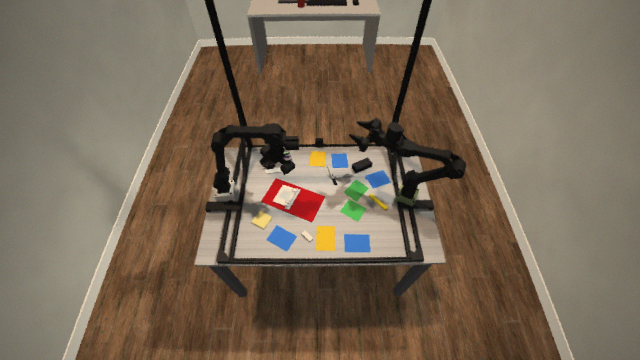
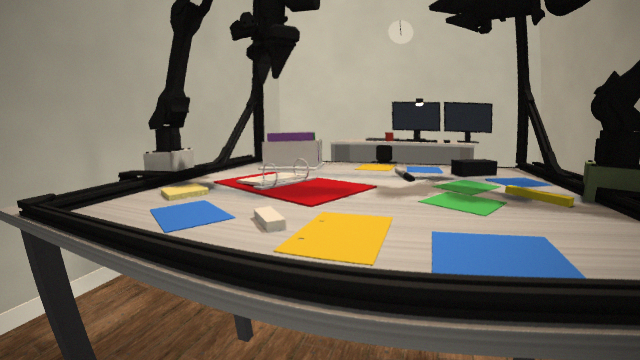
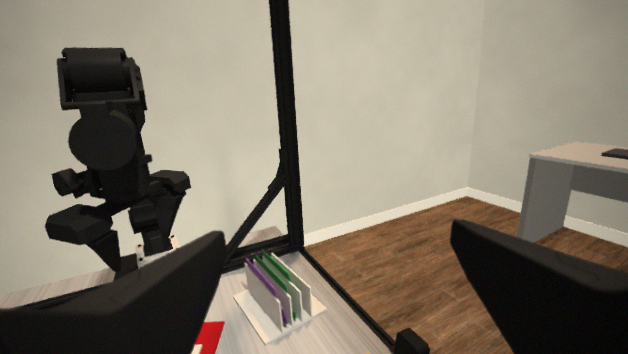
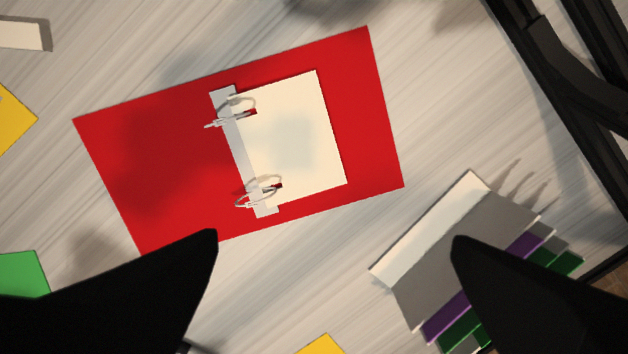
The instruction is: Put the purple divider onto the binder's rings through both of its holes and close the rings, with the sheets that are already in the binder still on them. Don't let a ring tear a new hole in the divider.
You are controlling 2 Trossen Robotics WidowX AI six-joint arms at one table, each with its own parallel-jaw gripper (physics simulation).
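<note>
The purple divider stands upright in a white rack, beside green dividers. The open red binder lies flat. Its white sheets lie at the metal ring strip, where two rings stand up; whether they are open is hard to tell. My right gripper is open and empty above the table, with the rack below and beyond its fingers. My left gripper is open and empty, raised near the table's back edge.
Green cards, blue cards and yellow cards lie around. A black block, a yellow bar, a marker, a white eraser and a pale-yellow pad also lie there.
</note>
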